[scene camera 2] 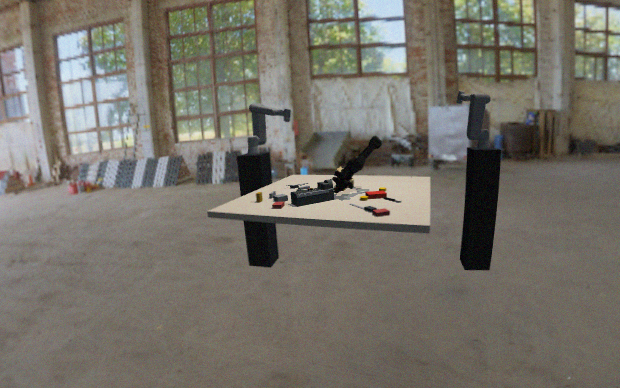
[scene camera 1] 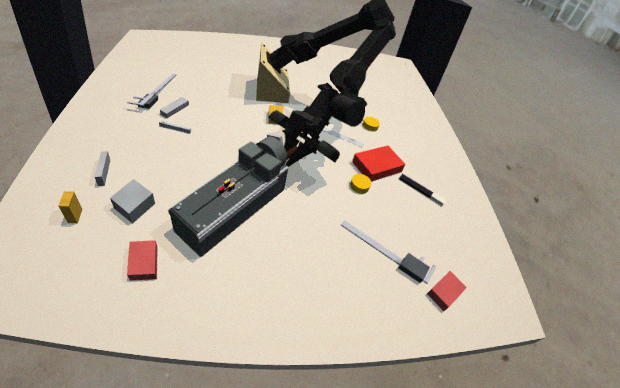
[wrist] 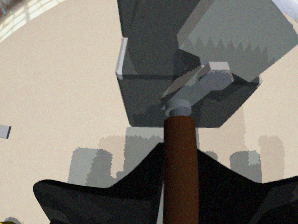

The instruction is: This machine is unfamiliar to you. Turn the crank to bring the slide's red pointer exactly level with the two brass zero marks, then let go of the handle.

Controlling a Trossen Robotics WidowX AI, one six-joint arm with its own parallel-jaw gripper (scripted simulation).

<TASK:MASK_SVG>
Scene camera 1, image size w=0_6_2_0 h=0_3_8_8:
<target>gripper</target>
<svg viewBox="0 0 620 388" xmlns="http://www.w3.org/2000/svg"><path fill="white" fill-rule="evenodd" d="M316 105L306 106L303 111L292 110L289 118L277 109L272 111L268 117L284 128L282 132L285 136L284 148L286 151L299 143L297 149L285 164L288 167L311 153L316 154L317 149L335 163L340 156L340 151L324 140L322 142L319 141L319 135L324 127L329 125L331 117Z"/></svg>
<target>grey cube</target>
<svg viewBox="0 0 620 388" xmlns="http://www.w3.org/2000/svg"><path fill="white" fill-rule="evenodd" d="M134 179L110 197L113 208L132 224L155 205L153 193Z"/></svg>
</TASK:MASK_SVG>
